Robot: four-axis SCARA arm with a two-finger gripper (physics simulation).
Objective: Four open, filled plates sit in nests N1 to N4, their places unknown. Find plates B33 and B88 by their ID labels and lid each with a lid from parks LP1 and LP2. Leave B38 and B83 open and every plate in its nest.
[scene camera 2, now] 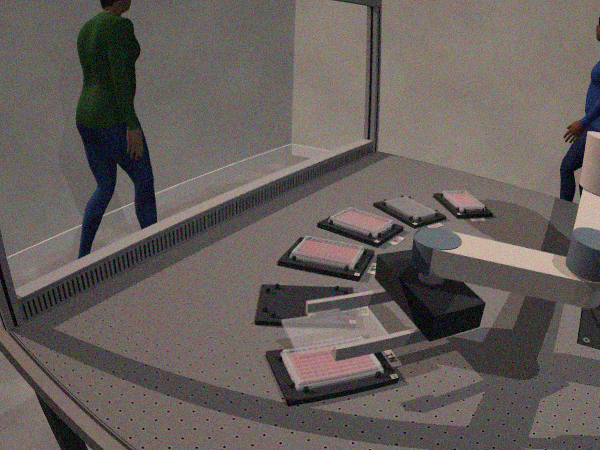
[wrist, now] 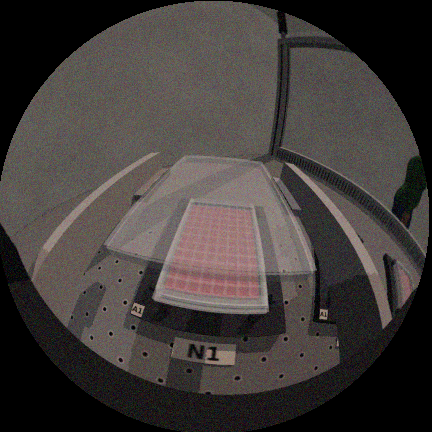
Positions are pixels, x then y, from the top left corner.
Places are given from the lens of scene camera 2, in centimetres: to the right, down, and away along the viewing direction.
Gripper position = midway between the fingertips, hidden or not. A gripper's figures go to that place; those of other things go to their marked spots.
gripper point(scene camera 2: 319, 329): 3, 14, 66
grey lid point(scene camera 2: 311, 336): 2, 14, 65
